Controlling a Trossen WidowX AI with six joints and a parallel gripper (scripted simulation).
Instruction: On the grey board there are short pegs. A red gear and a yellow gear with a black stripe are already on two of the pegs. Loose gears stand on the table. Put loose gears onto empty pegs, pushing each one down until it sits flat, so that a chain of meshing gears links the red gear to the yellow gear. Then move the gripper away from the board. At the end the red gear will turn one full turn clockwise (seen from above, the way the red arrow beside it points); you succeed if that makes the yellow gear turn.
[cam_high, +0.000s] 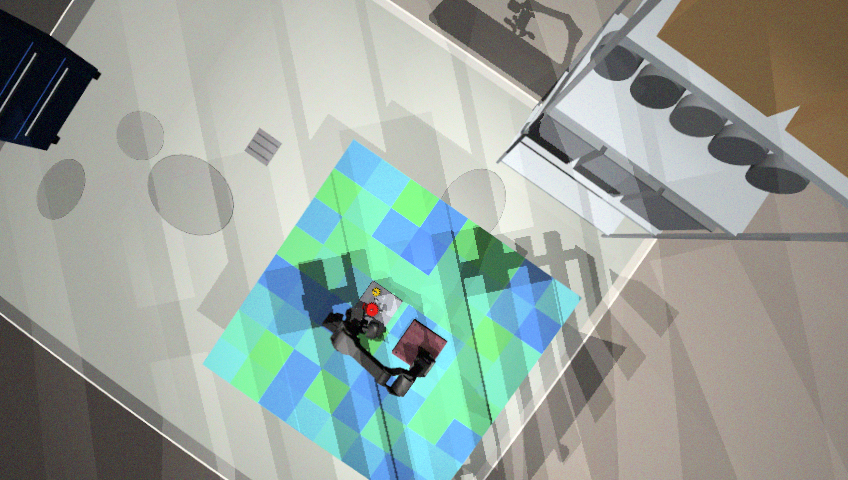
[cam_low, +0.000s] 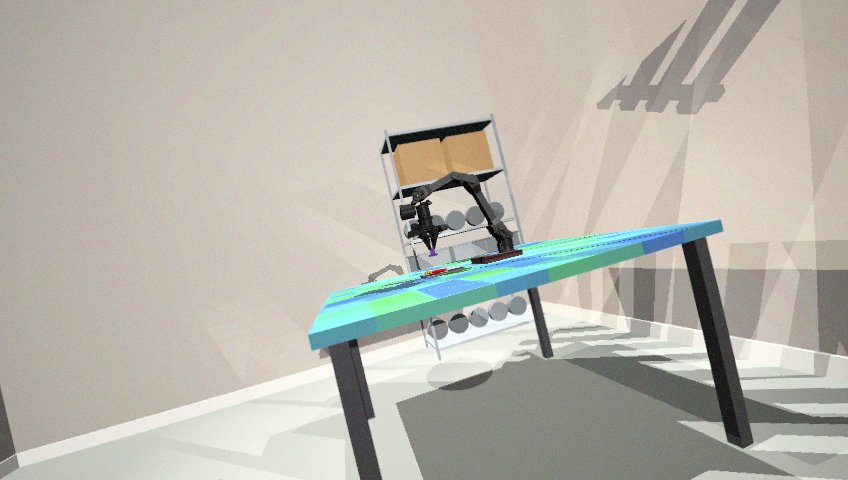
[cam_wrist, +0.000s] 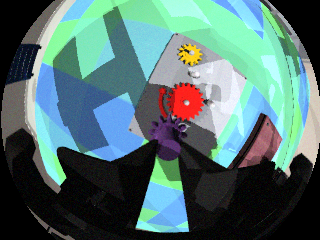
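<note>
My gripper tip is now 100 mm above the red gear, 30 mm to the left of it and 20 mm past it. Round my gripper tip: purple gear 10 mm below.
</note>
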